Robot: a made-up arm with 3 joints. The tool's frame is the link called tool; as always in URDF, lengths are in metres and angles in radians. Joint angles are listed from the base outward. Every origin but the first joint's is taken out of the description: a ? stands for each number. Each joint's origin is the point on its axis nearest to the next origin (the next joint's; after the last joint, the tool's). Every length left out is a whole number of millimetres.
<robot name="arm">
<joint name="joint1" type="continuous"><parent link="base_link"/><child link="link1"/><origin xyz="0 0.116 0.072" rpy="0 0 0"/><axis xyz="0 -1 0"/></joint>
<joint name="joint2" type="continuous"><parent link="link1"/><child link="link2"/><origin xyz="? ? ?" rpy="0 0 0"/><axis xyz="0 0 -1"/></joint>
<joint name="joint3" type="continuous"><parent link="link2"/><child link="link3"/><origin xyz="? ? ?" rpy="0 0 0"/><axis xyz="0 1 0"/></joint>
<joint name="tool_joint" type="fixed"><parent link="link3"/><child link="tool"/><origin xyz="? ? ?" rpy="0 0 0"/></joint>
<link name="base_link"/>
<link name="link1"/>
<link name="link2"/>
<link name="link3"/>
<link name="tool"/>
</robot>
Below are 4 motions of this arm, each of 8 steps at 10 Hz.
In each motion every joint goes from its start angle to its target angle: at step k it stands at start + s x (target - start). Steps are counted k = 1, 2, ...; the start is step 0. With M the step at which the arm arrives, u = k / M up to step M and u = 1 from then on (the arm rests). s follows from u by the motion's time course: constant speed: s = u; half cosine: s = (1 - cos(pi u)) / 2; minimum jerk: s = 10 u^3 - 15 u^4 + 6 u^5.
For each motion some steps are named. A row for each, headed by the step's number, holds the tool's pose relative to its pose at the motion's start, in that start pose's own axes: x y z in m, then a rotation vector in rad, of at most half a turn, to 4 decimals.
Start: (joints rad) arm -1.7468 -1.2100 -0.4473
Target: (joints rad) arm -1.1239 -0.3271 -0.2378
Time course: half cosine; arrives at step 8
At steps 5, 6, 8:
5: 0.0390 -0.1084 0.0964 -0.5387 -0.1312 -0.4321
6: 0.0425 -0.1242 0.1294 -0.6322 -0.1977 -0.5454
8: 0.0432 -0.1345 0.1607 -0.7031 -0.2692 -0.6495

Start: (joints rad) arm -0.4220 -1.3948 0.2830
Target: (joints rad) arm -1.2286 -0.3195 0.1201
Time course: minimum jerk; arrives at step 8
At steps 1, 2, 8:
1: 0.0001 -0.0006 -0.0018 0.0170 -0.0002 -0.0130
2: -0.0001 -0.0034 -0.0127 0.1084 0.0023 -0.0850
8: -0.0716 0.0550 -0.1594 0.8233 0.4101 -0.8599

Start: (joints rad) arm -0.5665 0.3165 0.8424
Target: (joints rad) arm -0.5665 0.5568 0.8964
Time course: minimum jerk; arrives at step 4
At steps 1, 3, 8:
1: 0.0001 -0.0038 -0.0003 0.0186 0.0056 -0.0165
3: -0.0012 -0.0322 -0.0046 0.1642 0.0482 -0.1395
8: -0.0016 -0.0358 -0.0055 0.1836 0.0537 -0.1551

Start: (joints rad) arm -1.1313 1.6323 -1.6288
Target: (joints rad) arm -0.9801 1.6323 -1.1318
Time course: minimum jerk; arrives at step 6
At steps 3, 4, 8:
3: 0.0145 0.0094 -0.0101 0.0050 0.2530 -0.0755
4: 0.0220 0.0142 -0.0166 0.0166 0.3996 -0.1189
8: 0.0269 0.0175 -0.0215 0.0289 0.5053 -0.1498

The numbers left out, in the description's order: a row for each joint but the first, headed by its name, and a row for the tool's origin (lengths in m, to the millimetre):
joint2: 0.118 0 -0.171
joint3: 0.105 -0.001 0
tool: 0.038 0 0.028

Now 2 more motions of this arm.
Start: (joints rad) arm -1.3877 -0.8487 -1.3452
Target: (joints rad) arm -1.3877 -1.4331 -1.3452
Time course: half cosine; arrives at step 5
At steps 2, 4, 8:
2: -0.0003 0.0173 0.0015 0.1968 0.0000 0.0452
4: -0.0025 0.0436 0.0110 0.5152 0.0000 0.1182
8: -0.0031 0.0477 0.0134 0.5696 0.0000 0.1307

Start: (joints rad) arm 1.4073 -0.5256 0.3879
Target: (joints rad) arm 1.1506 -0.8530 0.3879
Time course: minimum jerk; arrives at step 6
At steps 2, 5, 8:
2: -0.0026 0.0148 -0.0150 0.0005 0.0457 0.0744
5: -0.0248 0.0698 -0.0629 0.0265 0.1928 0.3502
8: -0.0263 0.0724 -0.0649 0.0287 0.1990 0.3634

